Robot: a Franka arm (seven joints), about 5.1 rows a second.
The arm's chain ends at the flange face. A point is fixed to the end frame.
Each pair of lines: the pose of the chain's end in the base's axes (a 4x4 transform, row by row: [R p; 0 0 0 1], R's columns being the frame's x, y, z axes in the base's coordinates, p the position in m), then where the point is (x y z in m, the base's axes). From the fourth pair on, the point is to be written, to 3 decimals.
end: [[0.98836, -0.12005, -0.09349, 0.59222], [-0.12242, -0.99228, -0.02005, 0.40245], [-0.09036, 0.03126, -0.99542, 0.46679], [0, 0, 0, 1]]
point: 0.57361 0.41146 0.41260
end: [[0.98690, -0.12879, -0.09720, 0.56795], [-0.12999, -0.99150, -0.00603, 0.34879], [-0.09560, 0.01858, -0.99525, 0.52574], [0, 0, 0, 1]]
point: 0.54923 0.35868 0.47174
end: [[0.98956, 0.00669, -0.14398, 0.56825], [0.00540, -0.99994, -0.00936, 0.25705], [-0.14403, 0.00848, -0.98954, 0.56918], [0, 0, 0, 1]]
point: 0.54576 0.26485 0.51629
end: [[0.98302, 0.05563, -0.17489, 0.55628], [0.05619, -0.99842, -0.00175, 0.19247], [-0.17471, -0.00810, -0.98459, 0.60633], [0, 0, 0, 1]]
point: 0.532 0.200 0.554
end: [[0.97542, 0.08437, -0.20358, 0.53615], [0.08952, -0.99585, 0.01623, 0.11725], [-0.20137, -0.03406, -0.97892, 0.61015], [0, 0, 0, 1]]
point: 0.510 0.125 0.559
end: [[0.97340, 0.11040, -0.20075, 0.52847], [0.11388, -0.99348, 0.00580, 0.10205], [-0.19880, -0.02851, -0.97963, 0.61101], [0, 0, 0, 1]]
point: 0.502 0.109 0.560
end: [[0.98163, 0.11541, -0.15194, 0.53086], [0.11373, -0.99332, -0.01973, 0.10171], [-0.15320, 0.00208, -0.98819, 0.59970], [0, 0, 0, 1]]
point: 0.507 0.107 0.547
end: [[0.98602, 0.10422, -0.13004, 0.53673], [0.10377, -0.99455, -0.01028, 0.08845], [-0.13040, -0.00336, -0.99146, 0.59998], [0, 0, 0, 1]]
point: 0.514 0.095 0.547
